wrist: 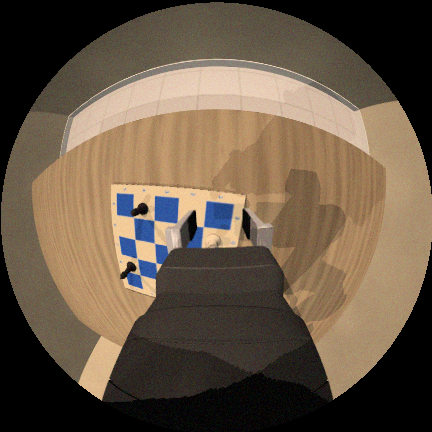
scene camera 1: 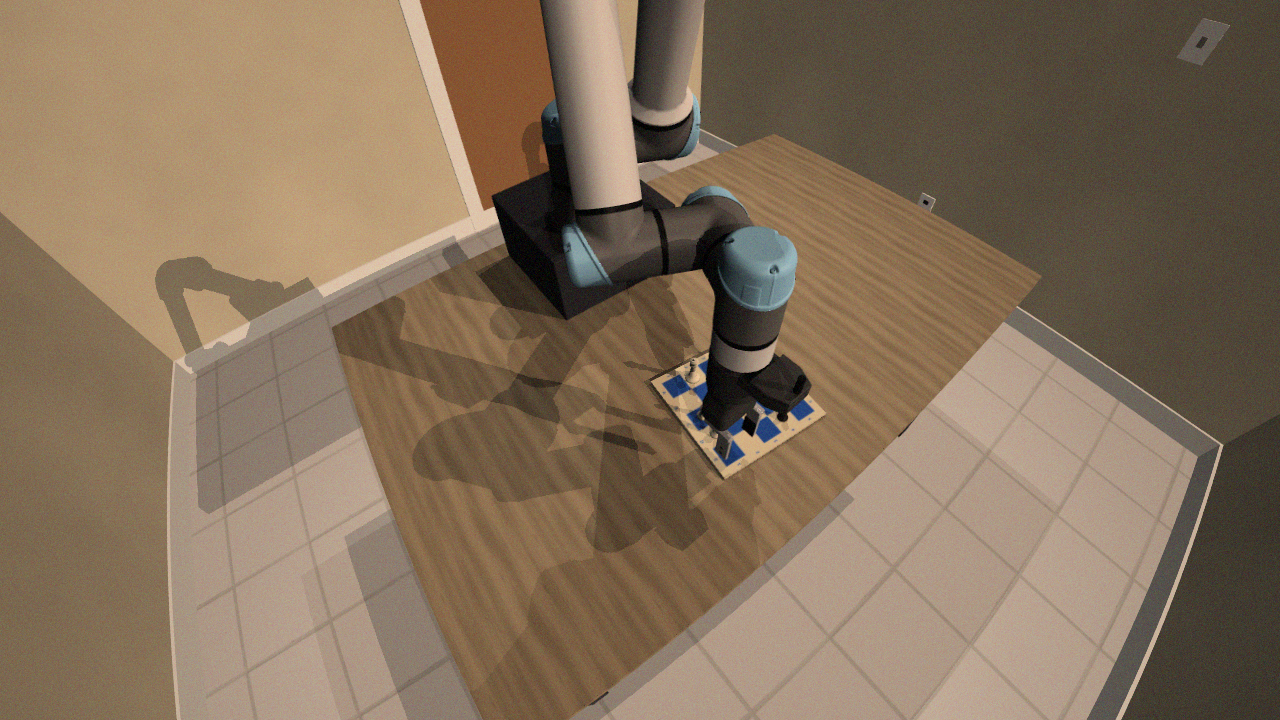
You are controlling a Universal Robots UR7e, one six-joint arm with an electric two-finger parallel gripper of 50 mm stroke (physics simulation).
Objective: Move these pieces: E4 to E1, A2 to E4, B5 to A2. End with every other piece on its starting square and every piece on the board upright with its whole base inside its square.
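Note:
The blue-and-cream board (scene camera 1: 725,472) (wrist: 241,204) lies on the table, its square labels too small to read. My gripper (scene camera 1: 737,431) (wrist: 219,218) is open and empty, above the board. A white piece (wrist: 213,241) stands in the wrist view on a cream square by the board's right edge, seen in the gap near the gripper body. Another white piece (scene camera 1: 691,372) stands near the board's left corner in the scene view. A black piece (scene camera 1: 782,414) (wrist: 140,209) stands near the opposite side. Another black piece (wrist: 128,270) shows at lower left in the wrist view. The arm hides part of the board.
The wooden table (scene camera 1: 537,608) (wrist: 175,145) surrounds the board. The black robot base block (scene camera 1: 537,241) stands behind it. Arm shadows fall across the table and part of the board. Tiled floor lies beyond the table edge.

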